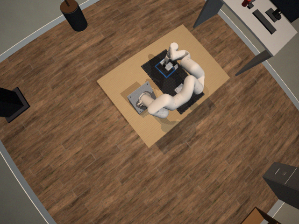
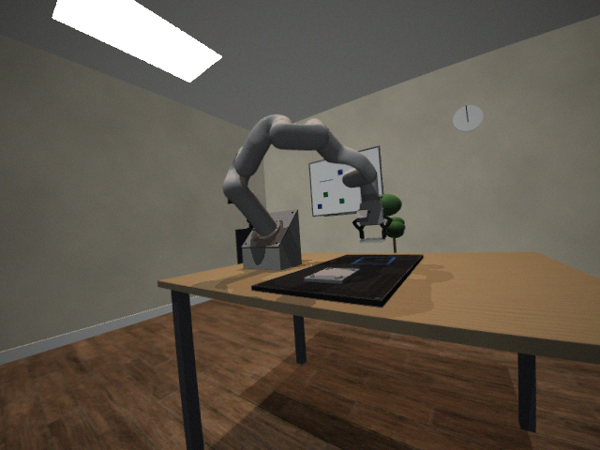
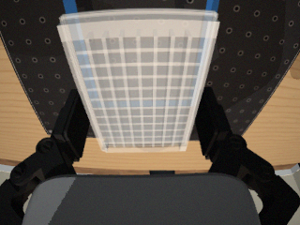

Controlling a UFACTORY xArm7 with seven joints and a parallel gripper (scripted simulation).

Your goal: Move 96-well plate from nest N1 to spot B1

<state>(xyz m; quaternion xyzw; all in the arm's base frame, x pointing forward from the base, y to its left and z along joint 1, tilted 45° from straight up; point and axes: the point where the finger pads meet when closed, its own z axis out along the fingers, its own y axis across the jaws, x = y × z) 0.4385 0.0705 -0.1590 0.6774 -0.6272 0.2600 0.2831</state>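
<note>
My gripper is now 10 mm above the white 96-well plate. Round my hand: grey plate nest N1: 340 mm to the right, 90 mm below, 30 mm behind.
</note>
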